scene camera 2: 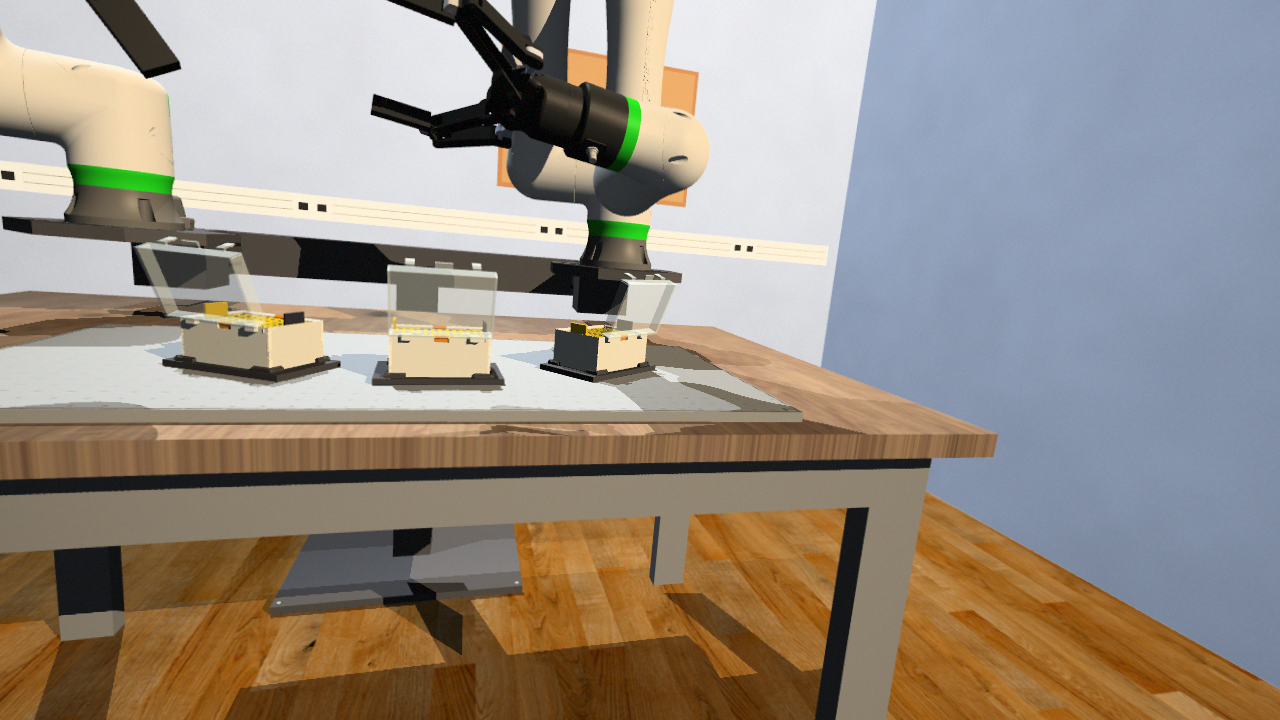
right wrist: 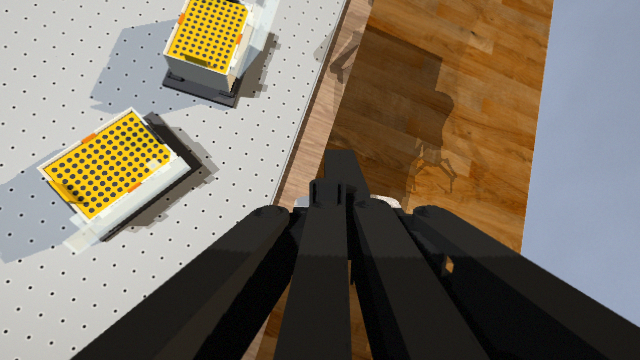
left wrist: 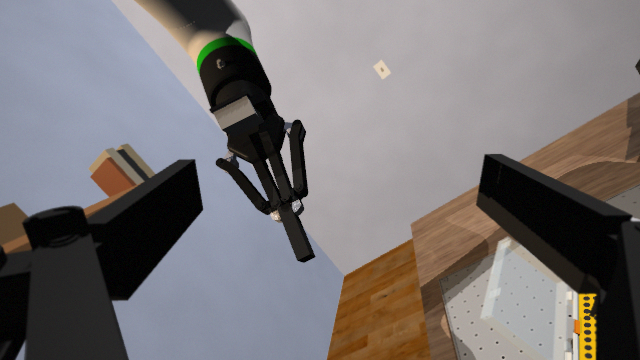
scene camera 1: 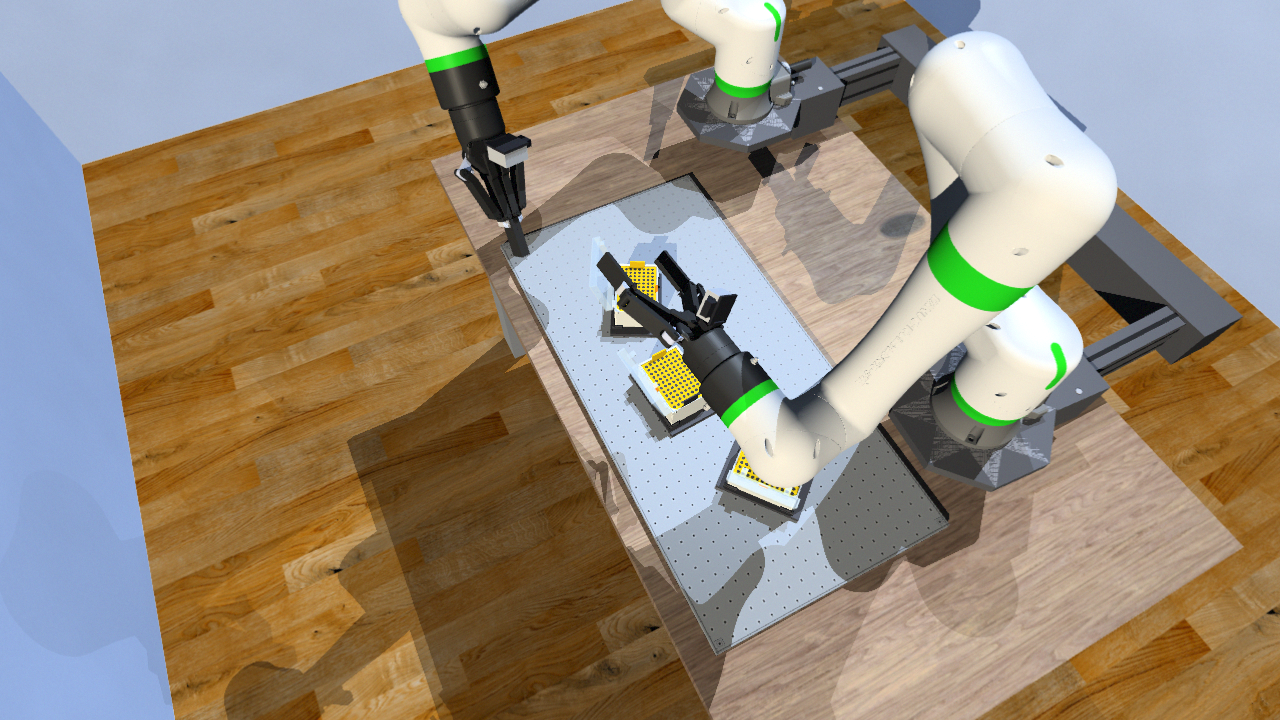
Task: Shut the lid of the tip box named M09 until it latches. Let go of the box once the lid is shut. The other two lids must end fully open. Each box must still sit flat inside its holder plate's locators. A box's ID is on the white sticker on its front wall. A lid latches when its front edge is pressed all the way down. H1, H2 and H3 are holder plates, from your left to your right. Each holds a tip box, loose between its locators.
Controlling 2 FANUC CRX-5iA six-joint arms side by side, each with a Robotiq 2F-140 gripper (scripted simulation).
Labels:
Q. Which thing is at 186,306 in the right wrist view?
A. My right gripper.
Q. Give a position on a tip box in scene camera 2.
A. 417,357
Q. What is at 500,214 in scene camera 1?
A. My right gripper.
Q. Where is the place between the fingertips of my left gripper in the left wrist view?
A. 339,182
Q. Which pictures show my left gripper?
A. Scene camera 2, the left wrist view and scene camera 1 only.

